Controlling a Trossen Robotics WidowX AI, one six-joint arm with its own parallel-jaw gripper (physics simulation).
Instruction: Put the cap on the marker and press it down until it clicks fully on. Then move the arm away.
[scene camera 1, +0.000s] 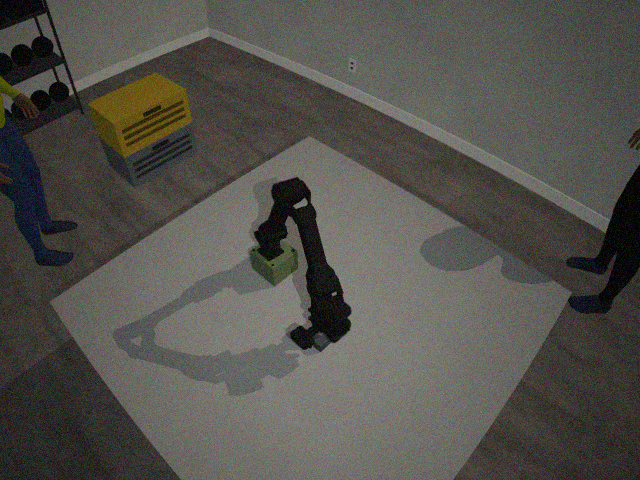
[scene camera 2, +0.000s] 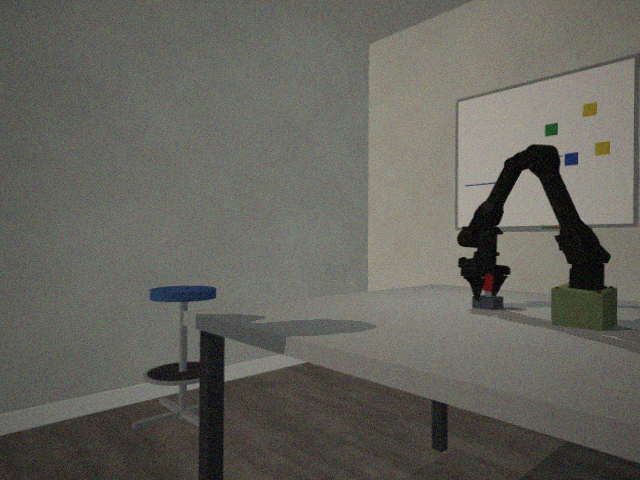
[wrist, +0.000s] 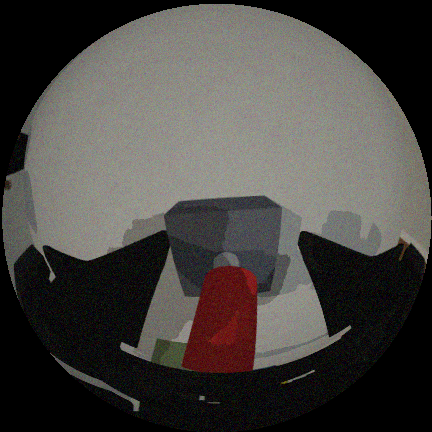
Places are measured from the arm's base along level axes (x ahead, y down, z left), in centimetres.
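Pixels of known places: gripper, fingertip midpoint: (scene camera 1: 321, 338) (wrist: 237, 238); arm's base, origin of the base link: (scene camera 1: 270, 251) (scene camera 2: 587, 287).
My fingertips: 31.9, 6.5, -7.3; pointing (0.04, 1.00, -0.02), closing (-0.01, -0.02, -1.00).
For each thing: its top centre in the pictures, then the offset to it from my fingertips, as dx, dy, dz. Level surfaces: height alone.
- red cap, middle of its top: (wrist: 225, 377) (scene camera 2: 488, 274) -1.5, -7.8, +0.9
- light grey marker, middle of its top: (wrist: 230, 344) -1.3, -6.3, +0.7
- dark grey holder block, middle of its top: (wrist: 225, 262) (scene camera 1: 320, 333) (scene camera 2: 487, 296) -1.3, -0.8, +0.7
- white table, its level: dy +2.7
The red cap (scene camera 2: 488, 282) (wrist: 225, 320) stands upright on the light grey marker (wrist: 226, 259), whose short lower stretch shows between the cap and the dark grey holder block (scene camera 1: 321, 341) (scene camera 2: 488, 302) (wrist: 225, 225). The block stands on the table. My gripper (scene camera 2: 486, 295) (wrist: 237, 238) points down and is open, with one finger on each side of the cap and marker and a gap on both sides in the wrist view. Its fingertips are low, close above the block. In the wrist view the cap's upper end meets the dark gripper body at the bottom edge; whether they touch is hidden.
My arm's green base block (scene camera 1: 275, 266) (scene camera 2: 584, 308) (wrist: 169, 353) stands on the white table (scene camera 1: 413, 361) (scene camera 2: 387, 356). Off the table are a yellow and grey chest (scene camera 1: 149, 116), a blue stool (scene camera 2: 182, 293), a whiteboard (scene camera 2: 496, 134) and two people, partly in view.
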